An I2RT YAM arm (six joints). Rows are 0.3 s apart.
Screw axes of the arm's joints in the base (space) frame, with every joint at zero. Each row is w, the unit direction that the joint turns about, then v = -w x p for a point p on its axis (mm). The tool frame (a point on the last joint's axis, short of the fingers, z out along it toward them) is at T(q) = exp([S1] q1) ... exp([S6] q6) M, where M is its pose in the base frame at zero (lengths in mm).
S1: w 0 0 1 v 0 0 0
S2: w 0 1 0 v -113.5 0 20
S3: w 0 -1 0 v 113.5 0 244
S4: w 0 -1 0 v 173.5 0 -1
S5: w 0 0 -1 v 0 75 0
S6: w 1 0 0 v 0 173.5 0
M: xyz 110.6 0 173.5 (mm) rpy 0 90 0 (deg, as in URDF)
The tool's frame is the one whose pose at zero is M.
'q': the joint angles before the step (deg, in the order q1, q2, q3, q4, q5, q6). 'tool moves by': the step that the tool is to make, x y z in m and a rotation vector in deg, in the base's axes. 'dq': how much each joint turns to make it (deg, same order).
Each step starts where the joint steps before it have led.
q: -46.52, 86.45, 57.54, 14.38, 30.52, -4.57
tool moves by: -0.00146, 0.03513, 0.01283, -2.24, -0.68, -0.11
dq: 4.56, -6.43, -3.55, -0.82, 4.81, -0.01
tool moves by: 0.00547, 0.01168, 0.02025, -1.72, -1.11, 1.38
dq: 2.32, -1.76, 2.34, -1.86, 1.04, -0.47
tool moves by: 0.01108, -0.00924, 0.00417, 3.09, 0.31, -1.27
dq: 0.06, 3.34, 5.27, -5.95, 0.84, 3.02
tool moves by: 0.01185, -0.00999, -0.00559, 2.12, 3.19, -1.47
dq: 0.11, 3.95, 3.68, -3.58, 1.62, 0.08
